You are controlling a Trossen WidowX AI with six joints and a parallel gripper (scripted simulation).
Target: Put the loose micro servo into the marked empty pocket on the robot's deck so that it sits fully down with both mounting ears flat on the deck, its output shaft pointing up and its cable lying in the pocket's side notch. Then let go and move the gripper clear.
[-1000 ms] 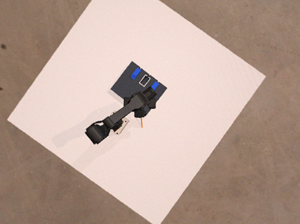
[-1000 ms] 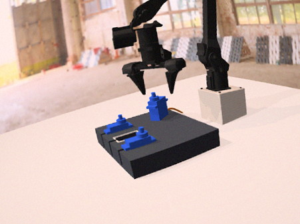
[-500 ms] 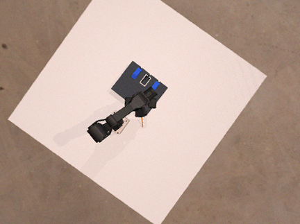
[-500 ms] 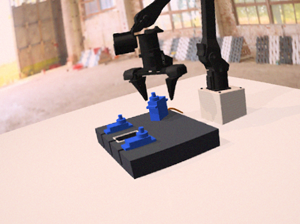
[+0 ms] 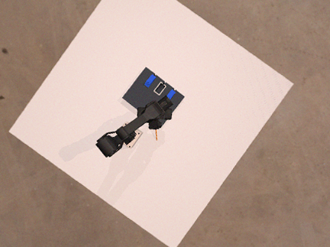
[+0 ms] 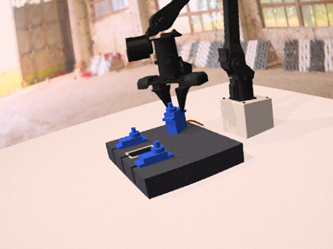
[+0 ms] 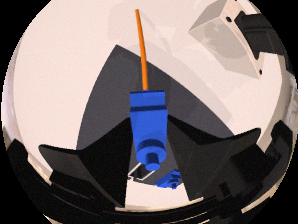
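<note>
The dark deck lies 80 mm to the left of my gripper tip, 70 mm below it and 20 mm ahead of it.
</note>
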